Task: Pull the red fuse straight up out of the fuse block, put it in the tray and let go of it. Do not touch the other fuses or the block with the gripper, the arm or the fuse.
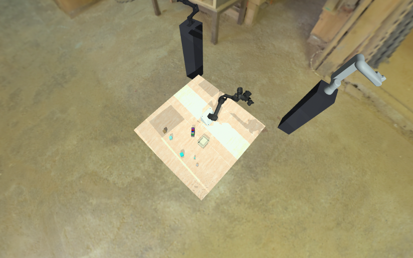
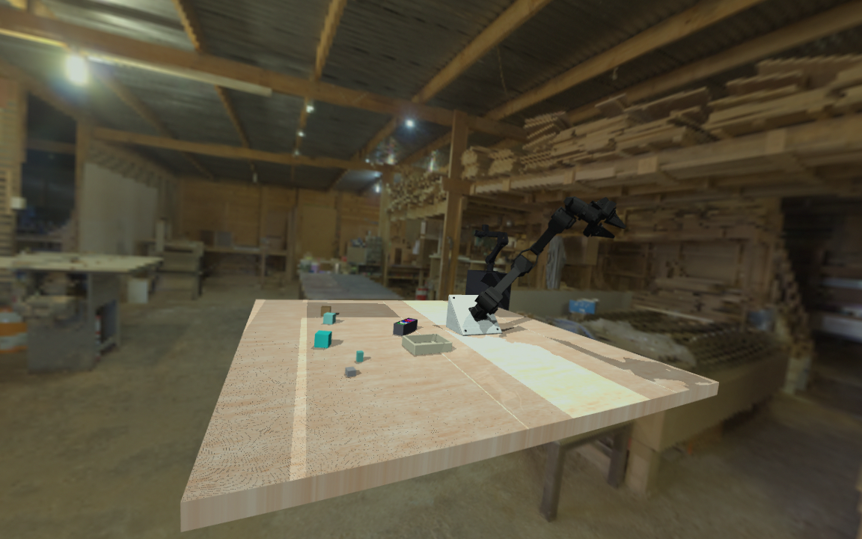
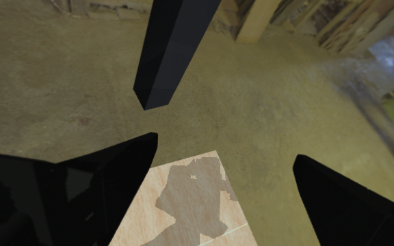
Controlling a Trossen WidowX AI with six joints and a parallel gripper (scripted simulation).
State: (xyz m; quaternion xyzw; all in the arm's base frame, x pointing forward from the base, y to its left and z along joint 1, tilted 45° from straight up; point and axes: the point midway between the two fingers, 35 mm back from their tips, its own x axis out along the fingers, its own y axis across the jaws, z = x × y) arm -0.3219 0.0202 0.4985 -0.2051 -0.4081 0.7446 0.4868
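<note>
The red fuse lies 570 mm ahead of my gripper tip, 460 mm to the right of it and 410 mm below it. Also, from my gripper tip: blue fuse 590 mm ahead, 450 mm to the right, 410 mm below; purple fuse 560 mm ahead, 470 mm to the right, 410 mm below; grey tray 620 mm ahead, 430 mm below, 260 mm to the right.
</note>
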